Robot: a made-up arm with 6 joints.
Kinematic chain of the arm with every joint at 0, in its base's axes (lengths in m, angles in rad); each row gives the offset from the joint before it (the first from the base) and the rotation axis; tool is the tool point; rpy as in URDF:
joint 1: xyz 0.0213 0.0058 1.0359 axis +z
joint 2: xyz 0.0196 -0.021 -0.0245 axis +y
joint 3: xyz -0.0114 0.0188 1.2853 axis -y
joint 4: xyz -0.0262 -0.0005 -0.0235 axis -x
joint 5: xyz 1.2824 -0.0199 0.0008 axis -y
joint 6: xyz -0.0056 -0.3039 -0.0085 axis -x
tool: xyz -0.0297 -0.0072 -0.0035 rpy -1.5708 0 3.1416
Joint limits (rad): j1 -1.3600..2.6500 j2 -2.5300..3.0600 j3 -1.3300..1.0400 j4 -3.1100..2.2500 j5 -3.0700..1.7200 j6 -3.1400..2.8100
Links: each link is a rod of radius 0.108 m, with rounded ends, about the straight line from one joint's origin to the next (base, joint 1, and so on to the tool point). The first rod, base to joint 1, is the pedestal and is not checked.
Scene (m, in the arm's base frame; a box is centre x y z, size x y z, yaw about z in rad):
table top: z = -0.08
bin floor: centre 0.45 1.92 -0.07 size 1.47 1.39 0.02 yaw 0
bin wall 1: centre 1.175 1.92 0.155 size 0.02 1.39 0.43 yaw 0
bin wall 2: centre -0.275 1.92 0.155 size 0.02 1.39 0.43 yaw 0
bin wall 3: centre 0.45 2.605 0.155 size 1.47 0.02 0.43 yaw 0
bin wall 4: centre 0.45 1.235 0.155 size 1.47 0.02 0.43 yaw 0
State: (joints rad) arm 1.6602 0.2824 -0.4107 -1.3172 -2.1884 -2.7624
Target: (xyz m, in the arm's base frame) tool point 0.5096 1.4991 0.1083
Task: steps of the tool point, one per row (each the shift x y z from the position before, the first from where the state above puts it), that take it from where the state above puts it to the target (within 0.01 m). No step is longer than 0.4 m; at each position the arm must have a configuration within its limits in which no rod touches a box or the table.
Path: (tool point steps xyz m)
1: 0.0949 0.1863 -0.1953
2: 0.1209 0.1306 -0.2547
3: 0.1328 0.0578 -0.3012
4: 0.1270 -0.0263 -0.3313

